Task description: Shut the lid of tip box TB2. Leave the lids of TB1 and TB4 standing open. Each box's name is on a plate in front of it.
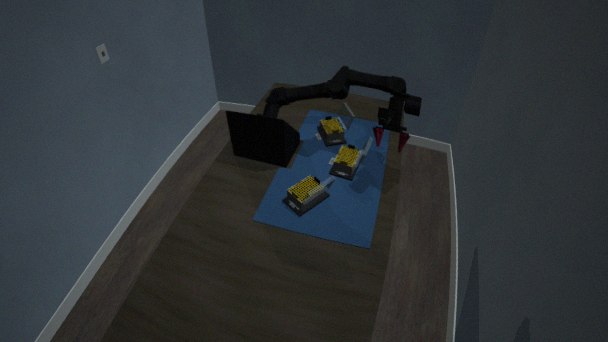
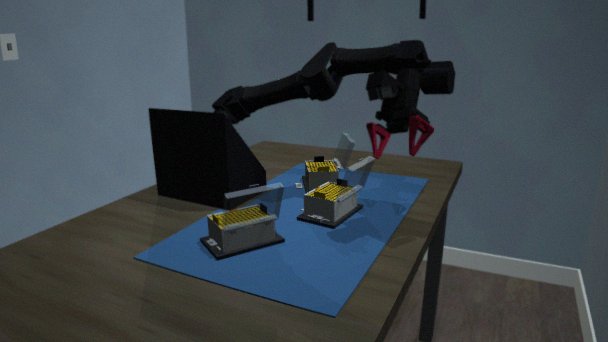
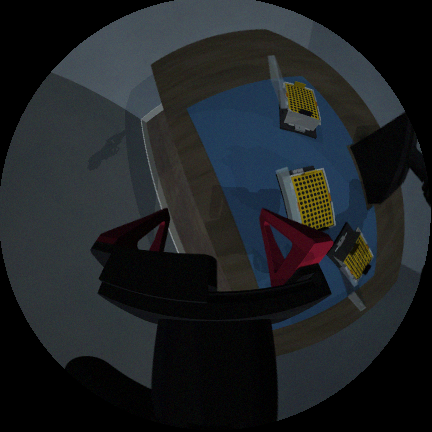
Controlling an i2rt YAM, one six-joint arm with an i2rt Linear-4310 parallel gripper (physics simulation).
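Seen in the pictures: gripper, between the fingertips: (image 1: 388,149) (image 2: 393,156) (image 3: 214,212); arm's base, origin of its link: (image 1: 268,122) (image 2: 212,137).
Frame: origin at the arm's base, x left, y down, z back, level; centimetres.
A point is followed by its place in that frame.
Observation:
Three tip boxes with yellow perforated tops and clear lids stand on a blue mat: a front box (image 1: 305,192) @[z -21.6, x -26.6, y 10.8 cm] (image 2: 242,235) (image 3: 301,102) @[z -22.6, x -23.7, y 10.9 cm], a middle box (image 1: 346,160) @[z -35.0, x -6.1, y 10.7 cm] (image 2: 330,202) (image 3: 313,199) @[z -35.2, x -3.4, y 10.8 cm] and a back box (image 1: 332,129) @[z -26.4, x 14.4, y 10.9 cm] (image 2: 321,175) (image 3: 357,259) @[z -26.5, x 16.9, y 10.9 cm]. The front lid (image 1: 328,182) @[z -30.0, x -27.7, y 2.4 cm] (image 2: 275,200) @[z -30.5, x -25.9, y 5.4 cm], middle lid (image 1: 368,146) @[z -43.2, x -5.0, y 2.3 cm] (image 2: 361,170) @[z -43.2, x -5.7, y 3.7 cm] and back lid (image 1: 349,110) @[z -33.4, x 19.4, y 2.1 cm] (image 2: 345,149) @[z -31.9, x 21.5, y 6.1 cm] (image 3: 357,301) @[z -33.3, x 20.1, y 2.2 cm] all stand open. The name plates are too small to read. My gripper (image 1: 390,149) @[z -51.0, x -9.4, y -1.2 cm] (image 2: 395,156) @[z -51.0, x -9.4, y -1.2 cm] (image 3: 214,212) @[z -51.0, x -9.4, y -1.2 cm] is open and empty, above and to the right of the middle lid, touching no lid.
The blue mat (image 1: 345,225) @[z -38.4, x -34.9, y 16.6 cm] (image 2: 295,280) @[z -38.4, x -35.6, y 16.6 cm] (image 3: 210,120) @[z -44.7, x -33.3, y 16.6 cm] lies on a wooden table (image 1: 225,260) @[z 0.7, x -58.9, y 16.9 cm] (image 2: 90,270) @[z 1.1, x -46.6, y 16.9 cm]. A black wedge-shaped block (image 1: 260,140) @[z 1.4, x -7.7, y 4.3 cm] (image 2: 192,155) @[z 1.7, x -7.7, y 3.3 cm] (image 3: 382,165) @[z -10.6, x -1.0, y 6.7 cm] stands left of the mat, near the arm's base. The table's right edge lies near the gripper's side.

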